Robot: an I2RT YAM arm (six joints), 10 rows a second.
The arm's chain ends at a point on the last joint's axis. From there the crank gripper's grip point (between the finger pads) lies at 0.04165 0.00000 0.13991 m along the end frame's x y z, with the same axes.
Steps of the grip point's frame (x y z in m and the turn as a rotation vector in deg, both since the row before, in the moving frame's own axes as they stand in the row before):
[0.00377 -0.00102 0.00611 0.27 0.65 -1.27]
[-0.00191 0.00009 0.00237 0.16 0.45 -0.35]
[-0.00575 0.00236 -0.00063 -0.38 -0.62 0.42]
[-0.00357 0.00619 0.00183 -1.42 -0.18 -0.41]
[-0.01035 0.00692 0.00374 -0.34 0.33 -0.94]
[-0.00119 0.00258 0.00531 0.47 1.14 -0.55]
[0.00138 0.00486 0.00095 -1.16 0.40 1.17]
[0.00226 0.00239 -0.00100 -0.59 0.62 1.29]
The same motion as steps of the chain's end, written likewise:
[0.00220 0.00058 0.00660 0.27 0.65 -1.27]
[-0.00301 0.00074 0.00270 0.16 0.45 -0.35]
[-0.00423 0.00113 -0.00107 -0.38 -0.62 0.42]
[-0.00314 0.00302 0.00174 -1.42 -0.18 -0.41]
[-0.01116 0.00678 0.00398 -0.34 0.33 -0.94]
[-0.00396 0.00414 0.00617 0.47 1.14 -0.55]
[0.00044 0.00117 0.00128 -1.16 0.40 1.17]
[0.00078 0.00000 -0.00053 -0.59 0.62 1.29]

